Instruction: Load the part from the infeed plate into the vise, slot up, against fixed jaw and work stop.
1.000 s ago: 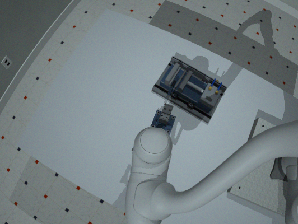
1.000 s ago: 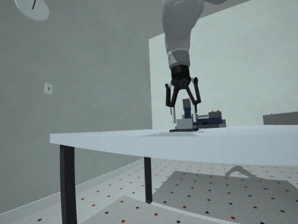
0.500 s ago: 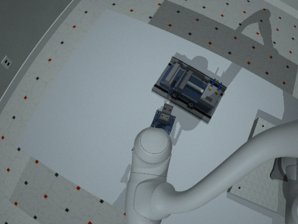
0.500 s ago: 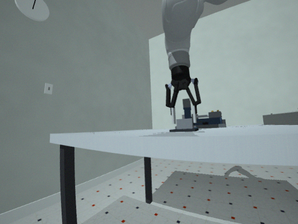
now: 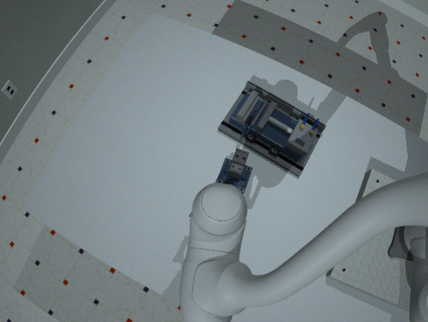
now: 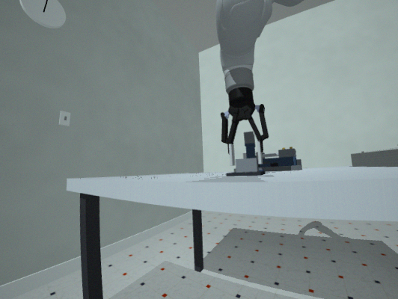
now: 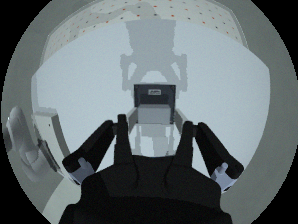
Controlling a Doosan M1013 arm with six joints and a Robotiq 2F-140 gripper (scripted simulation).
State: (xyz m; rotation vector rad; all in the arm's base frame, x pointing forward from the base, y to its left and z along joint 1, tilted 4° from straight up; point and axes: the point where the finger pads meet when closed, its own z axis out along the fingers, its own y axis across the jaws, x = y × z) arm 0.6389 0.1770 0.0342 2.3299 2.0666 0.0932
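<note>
My gripper is now 30 mm above the part. Round my hand: vise (370 mm to the right, 70 mm behind, 20 mm below); air cylinder (350 mm to the right, 160 mm behind, 20 mm above).
</note>
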